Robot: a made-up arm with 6 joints.
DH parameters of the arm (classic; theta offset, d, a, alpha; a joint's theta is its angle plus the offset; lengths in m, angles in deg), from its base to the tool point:
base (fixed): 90 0.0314 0.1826 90
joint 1: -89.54 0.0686 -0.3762 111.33
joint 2: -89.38 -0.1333 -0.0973 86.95
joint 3: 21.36 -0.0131 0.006 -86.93
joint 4: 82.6 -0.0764 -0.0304 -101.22
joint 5: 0 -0.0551 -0.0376 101.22
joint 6: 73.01 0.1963 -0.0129 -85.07
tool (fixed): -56.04 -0.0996 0 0
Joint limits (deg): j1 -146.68..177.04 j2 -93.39..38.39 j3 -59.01..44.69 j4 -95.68..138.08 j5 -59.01..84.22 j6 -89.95..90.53
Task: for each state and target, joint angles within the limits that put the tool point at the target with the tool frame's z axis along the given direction. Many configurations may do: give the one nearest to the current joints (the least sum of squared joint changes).
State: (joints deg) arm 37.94 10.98 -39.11 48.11 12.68 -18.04
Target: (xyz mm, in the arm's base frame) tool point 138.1 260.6 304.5 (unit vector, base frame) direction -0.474 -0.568 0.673
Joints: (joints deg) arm 2.13 38.39 -40.84 -0.73 30.94 2.54
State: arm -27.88 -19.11 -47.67 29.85 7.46 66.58
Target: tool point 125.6 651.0 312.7 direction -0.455 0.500 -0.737
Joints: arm -51.54 5.97 -49.46 21.04 -51.03 79.69
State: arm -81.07 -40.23 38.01 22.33 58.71 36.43
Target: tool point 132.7 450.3 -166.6 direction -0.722 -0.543 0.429
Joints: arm -76.33 -71.40 44.61 66.29 66.95 82.12
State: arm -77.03 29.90 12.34 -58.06 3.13 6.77
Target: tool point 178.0 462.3 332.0 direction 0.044 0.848 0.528
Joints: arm -49.62 27.20 22.67 -30.98 7.35 28.19
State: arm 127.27 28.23 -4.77 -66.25 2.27 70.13
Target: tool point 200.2 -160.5 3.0 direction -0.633 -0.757 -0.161
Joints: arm 91.04 20.61 2.24 -39.36 24.26 84.85
